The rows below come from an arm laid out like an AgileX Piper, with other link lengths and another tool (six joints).
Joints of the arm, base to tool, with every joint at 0 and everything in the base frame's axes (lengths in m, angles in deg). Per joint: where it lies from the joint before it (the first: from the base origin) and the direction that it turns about. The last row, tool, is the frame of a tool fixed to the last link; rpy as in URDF.
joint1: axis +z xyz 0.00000 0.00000 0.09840
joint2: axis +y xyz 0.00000 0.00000 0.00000
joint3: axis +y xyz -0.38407 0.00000 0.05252
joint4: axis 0.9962 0 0.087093 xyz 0.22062 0.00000 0.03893
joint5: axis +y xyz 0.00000 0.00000 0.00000
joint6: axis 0.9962 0 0.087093 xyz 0.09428 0.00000 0.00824
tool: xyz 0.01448 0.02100 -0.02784 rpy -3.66 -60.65 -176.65
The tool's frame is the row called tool.
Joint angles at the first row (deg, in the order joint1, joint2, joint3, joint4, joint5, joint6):
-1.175, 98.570, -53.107, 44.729, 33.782, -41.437
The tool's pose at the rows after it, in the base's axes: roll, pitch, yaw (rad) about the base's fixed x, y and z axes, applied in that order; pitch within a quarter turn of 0, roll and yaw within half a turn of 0; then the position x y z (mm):
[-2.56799, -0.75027, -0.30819, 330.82, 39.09, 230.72]
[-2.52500, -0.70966, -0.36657, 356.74, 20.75, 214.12]
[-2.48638, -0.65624, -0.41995, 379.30, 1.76, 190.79]
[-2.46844, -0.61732, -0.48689, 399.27, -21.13, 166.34]
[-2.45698, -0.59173, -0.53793, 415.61, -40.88, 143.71]
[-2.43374, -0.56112, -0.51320, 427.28, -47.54, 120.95]
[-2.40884, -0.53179, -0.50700, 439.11, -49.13, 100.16]
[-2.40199, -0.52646, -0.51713, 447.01, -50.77, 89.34]
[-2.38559, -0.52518, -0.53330, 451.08, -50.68, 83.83]
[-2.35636, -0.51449, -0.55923, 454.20, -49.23, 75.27]
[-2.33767, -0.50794, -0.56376, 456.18, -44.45, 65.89]
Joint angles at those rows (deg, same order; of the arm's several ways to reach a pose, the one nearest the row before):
-4.291, 104.013, -56.947, 46.835, 36.131, -43.082
-7.558, 109.244, -60.696, 49.520, 38.402, -45.648
-10.538, 114.918, -63.957, 52.136, 40.532, -48.046
-13.569, 120.114, -67.062, 53.897, 41.132, -48.980
-15.892, 124.652, -70.113, 55.191, 41.439, -49.692
-16.532, 129.152, -73.282, 55.730, 43.918, -52.022
-16.532, 133.199, -76.343, 56.590, 45.712, -53.070
-16.532, 135.231, -78.150, 57.180, 45.776, -53.132
-16.532, 136.262, -78.813, 58.622, 45.822, -53.976
-16.532, 137.655, -79.005, 61.317, 46.073, -55.750
-16.050, 138.985, -79.006, 63.427, 46.114, -57.697

